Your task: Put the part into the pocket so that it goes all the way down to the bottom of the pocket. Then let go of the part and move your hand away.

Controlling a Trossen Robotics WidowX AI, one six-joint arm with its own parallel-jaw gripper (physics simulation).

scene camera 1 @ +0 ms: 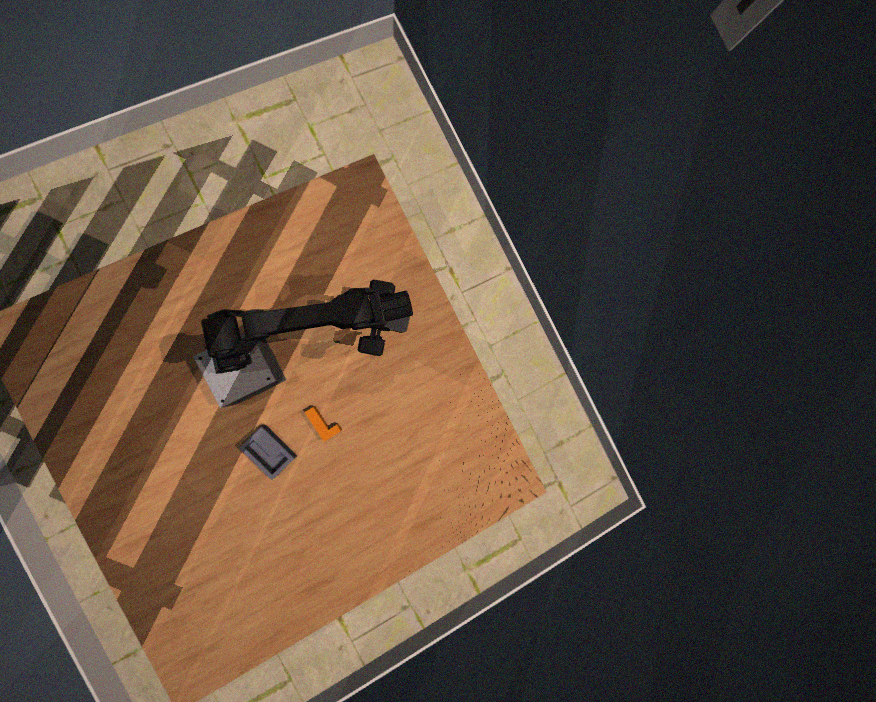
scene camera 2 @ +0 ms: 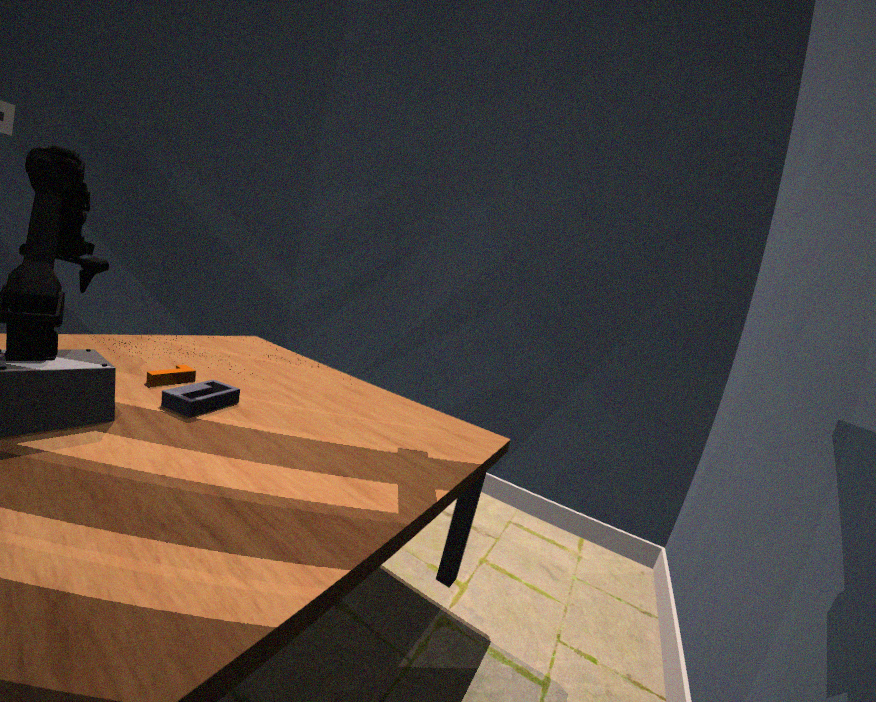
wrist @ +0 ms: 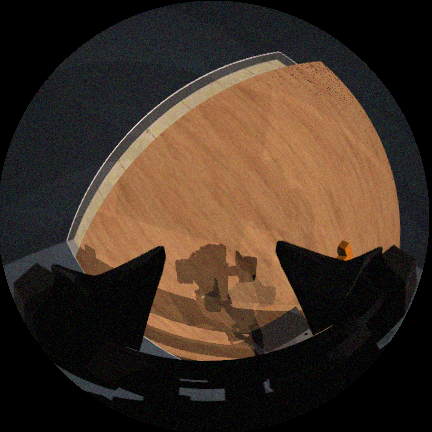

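Seen in the pictures: gripper, fingertip midpoint: [scene camera 2: 64,288] [wrist: 221,249]; arm's base, link origin: [scene camera 1: 236,357] [scene camera 2: 30,356].
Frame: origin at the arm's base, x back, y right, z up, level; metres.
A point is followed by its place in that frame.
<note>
The orange L-shaped part [scene camera 1: 318,422] {y -0.109, x -0.271, z -0.075 m} [scene camera 2: 171,376] {y -0.090, x -0.270, z -0.084 m} [wrist: 348,251] {y -0.133, x -0.315, z -0.074 m} lies flat on the table, beside the grey block and apart from it. The grey block [scene camera 1: 276,443] {y 0.027, x -0.274, z -0.069 m} [scene camera 2: 179,404] {y 0.100, x -0.227, z -0.084 m} has a dark recessed pocket in its top and sits on the table near the robot base; the part is outside the pocket. The block does not show in the wrist view. My gripper [scene camera 1: 377,315] {y -0.419, x -0.084, z 0.076 m} [wrist: 221,249] {y -0.419, x -0.084, z 0.076 m} is open and empty, fingers wide apart, high above the table and well away from both part and block. In the wrist view the part shows just beyond the right finger.
The robot's grey base [scene camera 1: 248,380] {y -0.002, x -0.074, z -0.002 m} [scene camera 2: 58,398] {y 0.099, x -0.031, z -0.048 m} [wrist: 282,332] {y -0.065, x -0.039, z -0.042 m} stands on the wooden table [scene camera 1: 380,468] {y -0.216, x -0.492, z -0.104 m} [scene camera 2: 307,409] {y 0.186, x -0.501, z -0.105 m} [wrist: 225,165] {y -0.497, x -0.152, z -0.104 m}, close to the block and part. Dark shadow bands cross the tabletop. The table's edge [scene camera 2: 409,539] {y 0.635, x -0.372, z -0.141 m} drops to a tiled floor.
</note>
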